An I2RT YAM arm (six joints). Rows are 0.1 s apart.
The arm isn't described. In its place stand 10 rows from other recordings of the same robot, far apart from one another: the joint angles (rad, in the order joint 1, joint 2, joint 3, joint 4, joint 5, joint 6), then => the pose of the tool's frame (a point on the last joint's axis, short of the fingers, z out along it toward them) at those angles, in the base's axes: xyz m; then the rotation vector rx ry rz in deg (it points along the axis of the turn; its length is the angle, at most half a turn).
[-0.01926, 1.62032, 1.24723, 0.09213, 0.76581, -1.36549] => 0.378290 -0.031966 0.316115 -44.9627 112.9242 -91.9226
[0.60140, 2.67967, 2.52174, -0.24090, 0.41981, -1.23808] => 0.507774 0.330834 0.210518 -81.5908 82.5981 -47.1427
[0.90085, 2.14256, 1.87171, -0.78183, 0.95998, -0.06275] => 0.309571 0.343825 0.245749 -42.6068 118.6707 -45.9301
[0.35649, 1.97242, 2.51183, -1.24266, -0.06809, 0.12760] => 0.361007 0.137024 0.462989 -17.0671 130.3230 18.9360
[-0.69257, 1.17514, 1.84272, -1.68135, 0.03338, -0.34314] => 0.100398 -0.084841 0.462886 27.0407 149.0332 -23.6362
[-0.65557, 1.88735, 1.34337, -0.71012, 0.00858, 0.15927] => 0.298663 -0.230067 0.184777 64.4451 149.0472 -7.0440
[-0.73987, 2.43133, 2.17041, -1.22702, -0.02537, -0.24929] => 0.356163 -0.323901 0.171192 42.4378 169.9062 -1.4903
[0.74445, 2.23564, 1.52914, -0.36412, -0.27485, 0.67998] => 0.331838 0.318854 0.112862 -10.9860 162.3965 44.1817
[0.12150, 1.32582, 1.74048, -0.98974, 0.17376, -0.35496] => 0.246476 0.023895 0.463919 -23.4141 121.1414 -18.4632
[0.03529, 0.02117, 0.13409, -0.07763, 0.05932, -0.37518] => 0.102216 0.001497 0.210179 -15.3593 87.1186 -18.0772
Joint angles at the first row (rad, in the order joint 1, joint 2, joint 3, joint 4, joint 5, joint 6):
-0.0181, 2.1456, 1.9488, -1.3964, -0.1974, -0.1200
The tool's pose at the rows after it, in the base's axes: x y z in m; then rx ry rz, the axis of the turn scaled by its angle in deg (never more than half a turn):
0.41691 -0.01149 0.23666 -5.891 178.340 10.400
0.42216 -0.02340 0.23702 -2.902 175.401 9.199
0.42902 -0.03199 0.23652 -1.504 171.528 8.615
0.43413 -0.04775 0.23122 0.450 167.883 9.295
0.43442 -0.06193 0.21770 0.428 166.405 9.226
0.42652 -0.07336 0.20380 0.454 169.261 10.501
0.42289 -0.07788 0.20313 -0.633 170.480 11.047
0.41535 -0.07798 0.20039 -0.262 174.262 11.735
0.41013 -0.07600 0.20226 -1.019 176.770 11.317
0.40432 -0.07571 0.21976 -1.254 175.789 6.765
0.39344 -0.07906 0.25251 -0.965 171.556 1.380
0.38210 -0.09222 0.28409 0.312 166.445 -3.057
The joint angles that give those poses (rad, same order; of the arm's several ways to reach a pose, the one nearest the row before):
-0.0376, 2.1456, 1.9488, -1.3602, -0.1177, -0.1028
-0.0647, 2.1452, 1.9488, -1.3071, -0.1104, -0.0940
-0.0837, 2.1452, 1.9438, -1.2347, -0.1127, -0.0937
-0.1204, 2.1452, 1.9183, -1.1500, -0.1329, -0.1020
-0.1532, 2.1452, 1.8625, -1.0729, -0.1429, -0.1326
-0.1829, 2.1494, 1.8183, -1.0817, -0.1535, -0.1654
-0.1951, 2.1494, 1.8172, -1.1061, -0.1577, -0.1921
-0.1982, 2.1498, 1.8099, -1.1656, -0.1501, -0.1963
-0.1947, 2.1449, 1.8107, -1.2129, -0.1352, -0.2047
-0.1928, 2.1006, 1.8118, -1.2274, -0.0895, -0.2047
-0.2024, 2.0167, 1.8134, -1.2267, -0.0460, -0.2104
-0.2386, 1.9469, 1.8321, -1.2179, -0.0196, -0.2325

